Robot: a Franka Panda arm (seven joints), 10 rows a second.
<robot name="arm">
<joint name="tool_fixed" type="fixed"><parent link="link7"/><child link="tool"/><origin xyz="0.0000 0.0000 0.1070" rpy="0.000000 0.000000 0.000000"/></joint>
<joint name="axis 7" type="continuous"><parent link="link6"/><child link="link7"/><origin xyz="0.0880 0.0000 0.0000" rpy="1.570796 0.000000 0.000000"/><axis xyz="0 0 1"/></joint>
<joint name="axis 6" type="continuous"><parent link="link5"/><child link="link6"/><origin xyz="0.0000 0.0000 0.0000" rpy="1.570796 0.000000 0.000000"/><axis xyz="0 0 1"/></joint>
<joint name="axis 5" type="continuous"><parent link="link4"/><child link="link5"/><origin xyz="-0.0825 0.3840 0.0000" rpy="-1.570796 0.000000 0.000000"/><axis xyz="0 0 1"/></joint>
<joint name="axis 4" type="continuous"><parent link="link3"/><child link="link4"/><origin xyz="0.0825 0.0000 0.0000" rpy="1.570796 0.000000 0.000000"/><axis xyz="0 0 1"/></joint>
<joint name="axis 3" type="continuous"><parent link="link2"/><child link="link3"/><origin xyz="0.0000 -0.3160 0.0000" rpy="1.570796 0.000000 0.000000"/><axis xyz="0 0 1"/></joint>
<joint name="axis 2" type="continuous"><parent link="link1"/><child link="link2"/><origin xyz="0.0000 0.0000 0.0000" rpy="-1.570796 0.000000 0.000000"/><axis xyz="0 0 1"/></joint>
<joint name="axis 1" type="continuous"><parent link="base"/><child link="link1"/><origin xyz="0.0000 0.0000 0.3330" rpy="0.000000 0.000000 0.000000"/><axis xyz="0 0 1"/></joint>
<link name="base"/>
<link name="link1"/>
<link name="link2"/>
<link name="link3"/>
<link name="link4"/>
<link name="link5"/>
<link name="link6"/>
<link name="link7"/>
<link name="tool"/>
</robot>
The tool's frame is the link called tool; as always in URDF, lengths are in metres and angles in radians. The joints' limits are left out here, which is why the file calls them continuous.
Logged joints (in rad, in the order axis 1, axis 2, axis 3, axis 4, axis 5, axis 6, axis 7), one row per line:
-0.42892, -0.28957, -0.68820, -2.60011, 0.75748, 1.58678, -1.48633
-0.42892, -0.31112, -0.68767, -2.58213, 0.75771, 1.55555, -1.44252
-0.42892, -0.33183, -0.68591, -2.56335, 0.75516, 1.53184, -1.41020
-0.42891, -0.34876, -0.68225, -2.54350, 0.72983, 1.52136, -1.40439
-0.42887, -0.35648, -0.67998, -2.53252, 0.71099, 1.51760, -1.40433
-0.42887, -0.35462, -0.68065, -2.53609, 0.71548, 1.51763, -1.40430
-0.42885, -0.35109, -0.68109, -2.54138, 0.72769, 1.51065, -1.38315
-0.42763, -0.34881, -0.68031, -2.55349, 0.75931, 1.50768, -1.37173
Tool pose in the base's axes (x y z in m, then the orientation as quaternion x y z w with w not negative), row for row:
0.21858, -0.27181, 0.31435, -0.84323, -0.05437, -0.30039, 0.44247
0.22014, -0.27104, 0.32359, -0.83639, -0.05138, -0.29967, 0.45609
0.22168, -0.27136, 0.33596, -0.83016, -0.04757, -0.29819, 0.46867
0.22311, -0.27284, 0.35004, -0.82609, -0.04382, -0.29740, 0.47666
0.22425, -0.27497, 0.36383, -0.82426, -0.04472, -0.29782, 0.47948
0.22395, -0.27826, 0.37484, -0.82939, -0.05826, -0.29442, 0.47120
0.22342, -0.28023, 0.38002, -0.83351, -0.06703, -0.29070, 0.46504
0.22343, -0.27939, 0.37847, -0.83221, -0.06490, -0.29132, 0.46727
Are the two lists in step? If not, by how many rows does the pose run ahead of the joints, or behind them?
The pose runs 2 rows behind the joints: the pose in row i belongs to the joints in row i - 2.
